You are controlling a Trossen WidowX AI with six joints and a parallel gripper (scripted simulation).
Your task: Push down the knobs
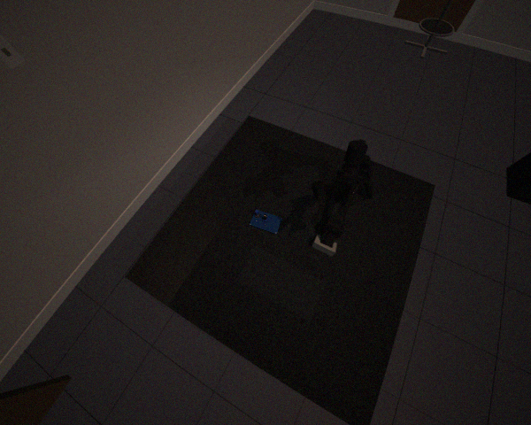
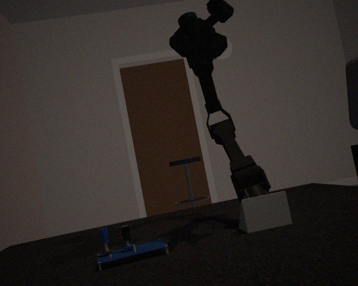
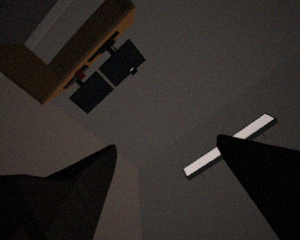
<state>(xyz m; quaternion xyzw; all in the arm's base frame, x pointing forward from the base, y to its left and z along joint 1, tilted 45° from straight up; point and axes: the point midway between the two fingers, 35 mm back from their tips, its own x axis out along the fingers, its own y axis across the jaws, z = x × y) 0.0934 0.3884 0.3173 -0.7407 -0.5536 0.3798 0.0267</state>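
Right now the dark knob is 28 cm ahead of my gripper tip, 8 cm to the right of it and 49 cm below it. From my gripper tip the other things lie so: blue knob (33 cm ahead, 8 cm to the right, 49 cm below).
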